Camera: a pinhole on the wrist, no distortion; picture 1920 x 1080 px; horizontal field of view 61.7 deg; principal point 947.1 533.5 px. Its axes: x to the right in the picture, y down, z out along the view. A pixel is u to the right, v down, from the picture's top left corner.
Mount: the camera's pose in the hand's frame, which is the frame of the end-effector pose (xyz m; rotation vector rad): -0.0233 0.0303 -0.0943 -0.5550 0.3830 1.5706
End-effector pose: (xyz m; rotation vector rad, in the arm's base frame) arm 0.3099 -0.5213 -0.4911 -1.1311 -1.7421 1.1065
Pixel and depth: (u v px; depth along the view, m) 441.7 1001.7 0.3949
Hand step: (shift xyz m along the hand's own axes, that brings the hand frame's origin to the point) -0.1817 0.1378 0.2903
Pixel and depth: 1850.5 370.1 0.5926
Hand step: -0.0392 0.6402 0.2116
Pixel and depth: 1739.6 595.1 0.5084
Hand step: -0.1070 0.5187 0.1816
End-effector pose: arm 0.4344 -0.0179 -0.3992 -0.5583 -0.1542 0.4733
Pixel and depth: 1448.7 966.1 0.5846
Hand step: -0.2516 0.4935 0.2706
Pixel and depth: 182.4 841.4 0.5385
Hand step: -0.1844 0.1094 0.4837
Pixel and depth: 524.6 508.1 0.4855
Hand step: -0.0705 0.1952 0.3775
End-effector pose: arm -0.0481 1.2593 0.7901 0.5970 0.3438 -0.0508
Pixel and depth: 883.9 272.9 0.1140
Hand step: -0.0183 0.0915 0.0036
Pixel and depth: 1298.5 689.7 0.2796
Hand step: -0.0843 0.2341 0.0991
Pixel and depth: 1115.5 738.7 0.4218
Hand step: -0.1272 0.2970 0.2233
